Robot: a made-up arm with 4 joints.
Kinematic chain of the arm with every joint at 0, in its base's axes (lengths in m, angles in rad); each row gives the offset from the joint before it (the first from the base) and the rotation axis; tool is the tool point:
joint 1: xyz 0 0 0.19 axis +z
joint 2: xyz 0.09 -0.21 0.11 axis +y
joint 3: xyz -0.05 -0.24 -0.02 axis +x
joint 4: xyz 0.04 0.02 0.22 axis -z
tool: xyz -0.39 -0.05 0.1
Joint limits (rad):
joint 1: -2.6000..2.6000
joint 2: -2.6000..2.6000
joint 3: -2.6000..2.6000
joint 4: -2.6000..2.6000
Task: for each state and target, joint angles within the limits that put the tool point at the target. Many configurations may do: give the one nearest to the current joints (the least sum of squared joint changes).
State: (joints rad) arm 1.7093 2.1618 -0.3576 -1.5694
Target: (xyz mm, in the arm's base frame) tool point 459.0 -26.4 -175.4
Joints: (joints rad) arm 1.3274 2.4884 -0.6200 -2.3226
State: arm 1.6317 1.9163 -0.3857 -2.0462
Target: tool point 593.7 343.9 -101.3
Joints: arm 1.6950 2.1200 -0.2656 -2.1641
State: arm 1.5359 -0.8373 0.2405 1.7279
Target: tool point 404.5 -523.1 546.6
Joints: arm 1.1850 -0.9419 1.1451 1.5988
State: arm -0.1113 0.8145 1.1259 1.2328
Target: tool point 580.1 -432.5 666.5
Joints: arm 0.3358 0.9999 1.1859 1.3665
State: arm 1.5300 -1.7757 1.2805 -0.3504
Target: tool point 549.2 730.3 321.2
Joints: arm 1.9383 -2.2667 1.5543 -0.8296
